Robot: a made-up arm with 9 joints. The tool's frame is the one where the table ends.
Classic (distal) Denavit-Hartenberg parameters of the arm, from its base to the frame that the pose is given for. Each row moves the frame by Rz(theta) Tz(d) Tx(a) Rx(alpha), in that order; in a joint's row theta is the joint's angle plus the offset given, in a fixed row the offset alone. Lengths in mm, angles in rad.
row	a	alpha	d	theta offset
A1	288	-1.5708	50	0
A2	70	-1.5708	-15	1.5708
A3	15	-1.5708	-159	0
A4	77	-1.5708	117	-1.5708
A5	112	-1.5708	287	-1.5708
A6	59	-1.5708	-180	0
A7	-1	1.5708	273	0
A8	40	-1.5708	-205	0
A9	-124.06	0	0	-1.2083
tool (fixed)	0	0	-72	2.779
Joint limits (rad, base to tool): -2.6..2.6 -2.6..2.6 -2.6..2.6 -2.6..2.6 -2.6..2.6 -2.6..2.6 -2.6..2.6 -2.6..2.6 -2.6..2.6
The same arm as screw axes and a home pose.
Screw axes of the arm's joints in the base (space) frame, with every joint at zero. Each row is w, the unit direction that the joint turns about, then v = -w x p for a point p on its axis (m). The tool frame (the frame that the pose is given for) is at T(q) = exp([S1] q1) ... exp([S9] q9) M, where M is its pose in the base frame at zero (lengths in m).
S1: w 0 0 1 v 0 0 0
S2: w 0 1 0 v -0.05 0 0.288
S3: w -1 0 0 v 0 0.02 -0.015
S4: w 0 -1 0 v -0.035 0 -0.447
S5: w 0 0 -1 v 0.132 0.37 0
S6: w -1 0 0 v 0 0.322 -0.244
S7: w 0 0 1 v -0.303 -0.55 0
S8: w -1 0 0 v 0 0.049 -0.302
S9: w 0 0 1 v -0.342 -0.755 0
M: xyz 0.871 -0.298 -0.121 (m) rpy 0 0 -0.0001 (rad, as in URDF)
Joint limits (rad, base to tool): -2.6..2.6 -2.6..2.6 -2.6..2.6 -2.6..2.6 -2.6..2.6 -2.6..2.6 -2.6..2.6 -2.6..2.6 -2.6..2.6

